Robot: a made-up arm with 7 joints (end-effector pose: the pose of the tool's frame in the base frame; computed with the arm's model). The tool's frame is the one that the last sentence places. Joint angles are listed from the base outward.
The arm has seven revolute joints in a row. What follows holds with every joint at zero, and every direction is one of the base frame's.
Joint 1 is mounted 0.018 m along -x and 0.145 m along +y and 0.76 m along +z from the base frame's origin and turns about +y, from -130.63 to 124.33 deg.
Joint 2 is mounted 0.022 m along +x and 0.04 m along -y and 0.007 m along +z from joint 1 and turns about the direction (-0.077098, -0.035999, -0.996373), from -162.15 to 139.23 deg.
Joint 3 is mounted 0.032 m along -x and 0.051 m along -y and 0.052 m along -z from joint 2 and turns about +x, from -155.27 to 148.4 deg.
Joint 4 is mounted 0.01 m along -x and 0.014 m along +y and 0.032 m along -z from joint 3 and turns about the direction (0.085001, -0.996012, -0.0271), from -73.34 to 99.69 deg.
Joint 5 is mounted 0.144 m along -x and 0.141 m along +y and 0.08 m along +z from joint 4 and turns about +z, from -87.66 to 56.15 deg.
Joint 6 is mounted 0.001 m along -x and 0.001 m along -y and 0.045 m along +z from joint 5 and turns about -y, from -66.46 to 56.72 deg.
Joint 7 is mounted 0.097 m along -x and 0.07 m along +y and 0.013 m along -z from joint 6 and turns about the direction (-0.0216, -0.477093, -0.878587), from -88.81 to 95.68 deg.
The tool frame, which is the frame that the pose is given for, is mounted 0.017 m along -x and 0.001 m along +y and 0.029 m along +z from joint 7; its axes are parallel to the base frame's.
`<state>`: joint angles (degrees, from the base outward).
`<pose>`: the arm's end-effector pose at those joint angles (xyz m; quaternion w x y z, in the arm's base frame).
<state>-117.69 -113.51 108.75 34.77 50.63 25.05 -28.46</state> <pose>-0.1551 -0.1825 0.8643 0.1821 0.0818 -0.1817 0.9629</pose>
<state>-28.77 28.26 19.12 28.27 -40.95 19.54 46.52</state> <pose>-0.0961 0.4252 0.7382 0.2615 0.2914 -0.5058 -0.7687</pose>
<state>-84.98 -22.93 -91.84 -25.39 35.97 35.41 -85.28</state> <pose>0.1683 0.1085 0.5119 0.6127 -0.7471 0.2565 0.0257</pose>
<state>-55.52 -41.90 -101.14 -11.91 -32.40 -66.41 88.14</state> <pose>0.1712 0.1165 0.4407 0.0270 -0.2083 -0.6395 -0.7395</pose>
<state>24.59 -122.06 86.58 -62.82 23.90 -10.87 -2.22</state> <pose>0.3299 0.2392 0.7357 0.4098 -0.2265 -0.5406 -0.6989</pose>
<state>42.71 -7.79 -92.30 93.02 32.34 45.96 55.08</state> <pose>-0.1988 -0.2378 0.5920 0.5277 0.4121 -0.4205 0.6122</pose>
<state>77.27 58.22 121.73 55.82 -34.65 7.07 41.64</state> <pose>0.1768 0.2785 1.0216 0.1188 -0.1007 0.2798 0.9474</pose>
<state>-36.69 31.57 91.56 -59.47 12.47 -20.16 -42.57</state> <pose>-0.2545 -0.1419 0.8007 0.4872 0.3362 -0.0284 0.8055</pose>
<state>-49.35 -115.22 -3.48 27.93 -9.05 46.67 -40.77</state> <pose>0.0463 -0.2070 0.6451 0.1560 -0.0411 -0.4802 0.8622</pose>
